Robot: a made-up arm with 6 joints. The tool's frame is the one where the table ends. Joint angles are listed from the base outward.
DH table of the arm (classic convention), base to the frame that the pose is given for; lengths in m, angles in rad. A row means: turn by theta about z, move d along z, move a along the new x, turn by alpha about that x. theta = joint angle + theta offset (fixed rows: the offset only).
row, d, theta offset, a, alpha
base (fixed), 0, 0.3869, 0.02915, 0
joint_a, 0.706, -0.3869, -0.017, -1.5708
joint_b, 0, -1.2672, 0.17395, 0
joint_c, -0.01, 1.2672, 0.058, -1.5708
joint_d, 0.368, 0, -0.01, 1.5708
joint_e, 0.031, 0, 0.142, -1.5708
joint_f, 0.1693, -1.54, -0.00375, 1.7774
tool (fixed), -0.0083, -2.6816, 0, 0
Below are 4 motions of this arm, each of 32 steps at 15 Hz.
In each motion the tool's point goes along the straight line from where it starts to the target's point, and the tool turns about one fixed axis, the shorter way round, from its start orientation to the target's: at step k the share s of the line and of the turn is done. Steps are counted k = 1, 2, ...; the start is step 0. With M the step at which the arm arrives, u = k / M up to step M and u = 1 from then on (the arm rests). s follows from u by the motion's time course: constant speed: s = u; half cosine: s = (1 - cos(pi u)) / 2; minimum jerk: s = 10 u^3 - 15 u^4 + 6 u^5.
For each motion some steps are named. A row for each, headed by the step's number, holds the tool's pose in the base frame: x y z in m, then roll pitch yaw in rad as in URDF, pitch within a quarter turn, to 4 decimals.
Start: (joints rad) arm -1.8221 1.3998 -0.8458 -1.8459 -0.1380 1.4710
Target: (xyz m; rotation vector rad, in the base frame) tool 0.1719 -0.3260 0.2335 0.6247 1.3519 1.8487
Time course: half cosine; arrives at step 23
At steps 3, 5, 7, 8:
3: 0.1819 0.0789 0.2443 0.8838 -0.0563 -2.9139
5: 0.1811 0.0490 0.2435 0.9118 -0.0639 -2.9995
7: 0.1801 0.0070 0.2424 0.9520 -0.0704 -3.1203
8: 0.1795 -0.0176 0.2417 0.9758 -0.0720 3.0920

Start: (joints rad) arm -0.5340 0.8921 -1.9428 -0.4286 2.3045 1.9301
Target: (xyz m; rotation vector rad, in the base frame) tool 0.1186 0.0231 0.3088 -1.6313 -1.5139 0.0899
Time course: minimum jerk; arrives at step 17
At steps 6, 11, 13, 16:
6: 0.2612 -0.1840 0.4202 -2.9821 -0.8010 0.9952
11: 0.1636 -0.0422 0.3439 -2.5411 -0.5875 1.1696
13: 0.1352 -0.0010 0.3218 -2.4161 -0.5384 1.2350
16: 0.1189 0.0226 0.3091 -2.3443 -0.5135 1.2748

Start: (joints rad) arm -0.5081 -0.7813 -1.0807 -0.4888 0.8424 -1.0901
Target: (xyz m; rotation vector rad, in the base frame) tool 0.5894 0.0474 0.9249 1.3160 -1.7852 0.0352
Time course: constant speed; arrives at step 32
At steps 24, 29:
24: 0.5518 -0.0179 0.9531 2.4159 -0.9482 -1.6475
29: 0.5753 0.0229 0.9355 2.4680 -0.8035 -1.6342

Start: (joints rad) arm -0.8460 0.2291 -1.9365 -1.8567 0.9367 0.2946
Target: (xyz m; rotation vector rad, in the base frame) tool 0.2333 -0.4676 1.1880 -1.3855 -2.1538 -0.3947
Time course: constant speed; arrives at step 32
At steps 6, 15, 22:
6: 0.3694 -0.5129 1.0244 -2.2410 -0.7898 1.6592
15: 0.3223 -0.4972 1.0810 -2.5546 -0.7571 1.7957
22: 0.2857 -0.4850 1.1251 -2.7843 -0.7123 1.8852

